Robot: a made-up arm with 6 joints.
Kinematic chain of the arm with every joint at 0, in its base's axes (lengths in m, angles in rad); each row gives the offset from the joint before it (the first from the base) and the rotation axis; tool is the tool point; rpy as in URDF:
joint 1: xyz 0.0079 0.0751 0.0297 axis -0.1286 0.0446 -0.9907
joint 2: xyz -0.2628 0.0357 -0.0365 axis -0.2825 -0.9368 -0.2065
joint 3: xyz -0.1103 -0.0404 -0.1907 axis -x
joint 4: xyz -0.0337 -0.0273 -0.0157 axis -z
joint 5: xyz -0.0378 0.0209 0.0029 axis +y
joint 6: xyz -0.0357 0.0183 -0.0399 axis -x
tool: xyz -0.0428 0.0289 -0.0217 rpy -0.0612 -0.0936 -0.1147
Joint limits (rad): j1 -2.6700..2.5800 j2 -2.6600..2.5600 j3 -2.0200..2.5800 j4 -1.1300..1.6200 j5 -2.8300..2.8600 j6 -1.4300..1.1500
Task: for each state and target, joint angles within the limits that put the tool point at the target. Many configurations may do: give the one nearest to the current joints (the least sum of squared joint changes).
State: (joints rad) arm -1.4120 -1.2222 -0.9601 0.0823 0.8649 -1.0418
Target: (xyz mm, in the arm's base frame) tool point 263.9 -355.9 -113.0
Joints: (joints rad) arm -2.0357 -0.6267 -1.0989 0.0976 1.0721 -1.1669
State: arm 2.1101 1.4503 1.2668 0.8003 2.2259 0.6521
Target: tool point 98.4 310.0 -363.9
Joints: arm 2.0159 0.6170 1.3857 0.4710 1.7585 0.7228
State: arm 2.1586 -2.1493 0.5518 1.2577 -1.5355 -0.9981
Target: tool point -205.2 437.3 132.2
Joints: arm 1.3626 -2.5952 0.8326 1.4616 -1.8046 -0.9196
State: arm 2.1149 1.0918 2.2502 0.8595 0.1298 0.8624
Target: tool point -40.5 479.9 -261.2
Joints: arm 1.9164 0.4684 2.4417 0.6474 0.0406 0.9023
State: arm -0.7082 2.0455 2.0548 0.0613 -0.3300 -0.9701
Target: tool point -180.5 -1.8 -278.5
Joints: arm 0.0669 1.6110 2.3600 -0.6486 -0.1254 -1.1085
